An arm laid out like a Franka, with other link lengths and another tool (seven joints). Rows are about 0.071 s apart.
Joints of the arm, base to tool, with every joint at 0 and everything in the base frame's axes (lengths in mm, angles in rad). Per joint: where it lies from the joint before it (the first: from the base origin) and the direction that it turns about. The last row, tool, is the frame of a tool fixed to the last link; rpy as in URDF.
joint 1: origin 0 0 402.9 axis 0 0 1
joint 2: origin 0 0 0 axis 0 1 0
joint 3: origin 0 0 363.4 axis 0 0 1
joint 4: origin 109.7 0 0 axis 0 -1 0
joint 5: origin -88.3 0 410.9 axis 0 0 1
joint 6: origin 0 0 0 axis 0 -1 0
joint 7: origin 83.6 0 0 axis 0 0 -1
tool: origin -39 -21 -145.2 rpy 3.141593 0.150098 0.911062
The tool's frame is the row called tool.
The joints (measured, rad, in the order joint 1, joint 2, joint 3, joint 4, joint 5, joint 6, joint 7), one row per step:
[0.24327 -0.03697 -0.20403 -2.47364 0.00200 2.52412 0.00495]
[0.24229 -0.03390 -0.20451 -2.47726 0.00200 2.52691 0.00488]
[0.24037 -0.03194 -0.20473 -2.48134 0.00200 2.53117 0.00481]
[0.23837 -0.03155 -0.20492 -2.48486 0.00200 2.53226 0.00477]
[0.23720 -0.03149 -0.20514 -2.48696 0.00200 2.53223 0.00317]
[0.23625 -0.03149 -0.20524 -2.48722 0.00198 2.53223 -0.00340]
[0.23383 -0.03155 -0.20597 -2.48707 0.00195 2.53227 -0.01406]
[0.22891 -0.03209 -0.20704 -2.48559 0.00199 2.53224 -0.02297]
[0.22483 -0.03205 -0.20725 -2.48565 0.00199 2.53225 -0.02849]
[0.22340 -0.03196 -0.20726 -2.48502 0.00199 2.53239 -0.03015]
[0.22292 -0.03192 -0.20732 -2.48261 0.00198 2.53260 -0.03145]
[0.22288 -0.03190 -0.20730 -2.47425 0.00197 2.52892 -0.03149]
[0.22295 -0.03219 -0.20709 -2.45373 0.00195 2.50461 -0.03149]
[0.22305 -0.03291 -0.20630 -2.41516 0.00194 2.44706 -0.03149]
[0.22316 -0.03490 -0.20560 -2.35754 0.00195 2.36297 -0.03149]
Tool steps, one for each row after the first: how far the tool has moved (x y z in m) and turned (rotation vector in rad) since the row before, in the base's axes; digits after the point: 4 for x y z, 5 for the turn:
[-0.0011 -0.0008 -0.0027 -0.00076 0.00381 -0.00139]
[-0.0011 -0.0011 -0.0023 -0.00047 0.00172 -0.00208]
[-0.0013 -0.0011 -0.0015 -0.00018 0.00281 -0.00214]
[-0.0008 -0.0008 -0.0008 -0.00020 0.00217 0.00022]
[0.0000 -0.0008 -0.0001 -0.00051 0.00019 0.00552]
[0.0003 -0.0019 0.0001 -0.00078 -0.00035 0.00750]
[0.0008 -0.0032 0.0008 -0.00047 -0.00205 0.00285]
[0.0000 -0.0023 0.0000 -0.00043 0.00004 0.00121]
[0.0003 -0.0008 0.0002 -0.00014 -0.00070 0.00021]
[0.0010 -0.0003 0.0009 -0.00008 -0.00259 0.00075]
[0.0028 0.0000 0.0030 0.00006 -0.00466 0.00000]
[0.0047 0.0002 0.0068 0.00002 0.00351 0.00035]
[0.0068 0.0005 0.0125 -0.00010 0.01827 0.00110]
[0.0093 0.0005 0.0200 0.00008 0.02452 0.00110]

